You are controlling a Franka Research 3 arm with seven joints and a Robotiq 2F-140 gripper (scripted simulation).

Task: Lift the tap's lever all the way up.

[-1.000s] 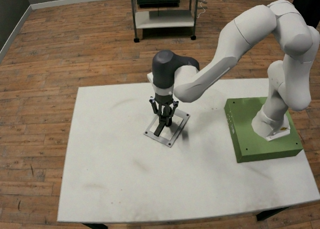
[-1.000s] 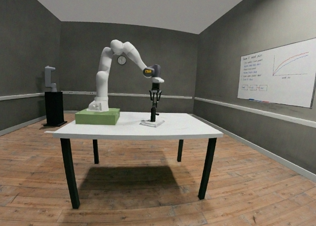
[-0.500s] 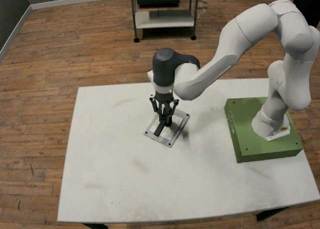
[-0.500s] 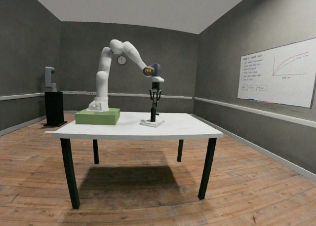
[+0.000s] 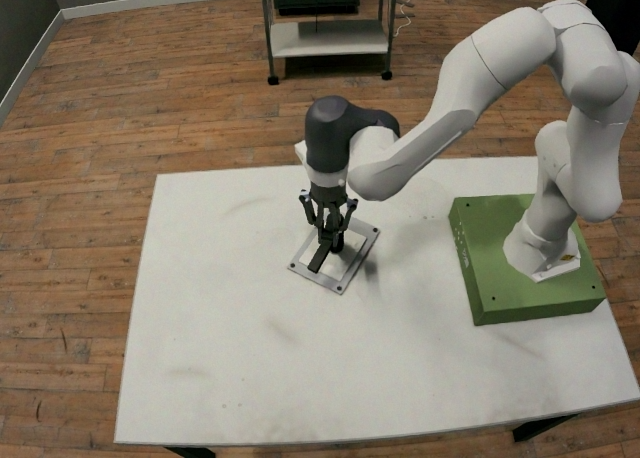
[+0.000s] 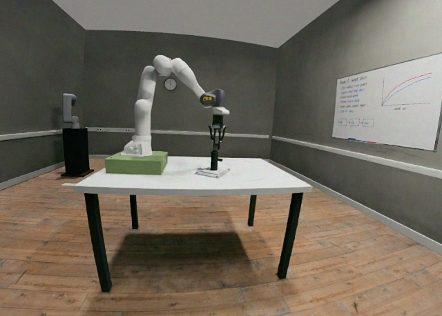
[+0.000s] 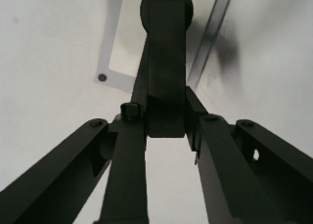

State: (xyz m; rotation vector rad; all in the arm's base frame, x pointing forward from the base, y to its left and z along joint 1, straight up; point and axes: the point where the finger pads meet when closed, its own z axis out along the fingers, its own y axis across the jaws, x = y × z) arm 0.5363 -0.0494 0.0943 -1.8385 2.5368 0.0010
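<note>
Right now the dark lever is 10 mm behind my hand, 30 mm to the right of it and 10 mm below it. The rest, counted from my hand: tap 10 mm behind, 50 mm to the right, 70 mm below.
</note>
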